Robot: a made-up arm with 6 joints.
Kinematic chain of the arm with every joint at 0, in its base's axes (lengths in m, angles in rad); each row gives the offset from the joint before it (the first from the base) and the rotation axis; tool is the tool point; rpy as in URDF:
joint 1: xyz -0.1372 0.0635 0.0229 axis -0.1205 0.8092 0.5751
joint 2: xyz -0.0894 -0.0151 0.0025 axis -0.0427 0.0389 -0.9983
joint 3: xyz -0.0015 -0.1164 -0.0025 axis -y
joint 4: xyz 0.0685 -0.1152 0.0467 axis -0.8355 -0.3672 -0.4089
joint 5: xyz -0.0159 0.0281 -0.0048 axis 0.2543 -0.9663 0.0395
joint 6: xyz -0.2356 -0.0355 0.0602 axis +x
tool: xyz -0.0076 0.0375 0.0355 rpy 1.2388 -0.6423 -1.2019
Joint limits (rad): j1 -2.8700..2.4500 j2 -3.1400..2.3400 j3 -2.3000..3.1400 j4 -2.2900..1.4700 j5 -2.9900..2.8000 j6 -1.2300..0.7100
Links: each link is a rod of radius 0.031 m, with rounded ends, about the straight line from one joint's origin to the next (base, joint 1, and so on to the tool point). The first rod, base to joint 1, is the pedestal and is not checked.
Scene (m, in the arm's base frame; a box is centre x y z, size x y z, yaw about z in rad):
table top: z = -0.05
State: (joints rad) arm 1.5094 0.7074 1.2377 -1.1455 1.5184 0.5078
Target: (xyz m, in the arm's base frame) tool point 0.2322 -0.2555 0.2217
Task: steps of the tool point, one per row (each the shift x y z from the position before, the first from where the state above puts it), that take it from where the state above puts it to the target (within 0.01 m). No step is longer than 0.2 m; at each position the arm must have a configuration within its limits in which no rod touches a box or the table.
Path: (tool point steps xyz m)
1: 0.0572 -0.0595 0.0722
2: 0.1066 -0.0336 0.0571
3: 0.1389 0.0023 0.0200
4: 0.1447 0.0410 -0.0301

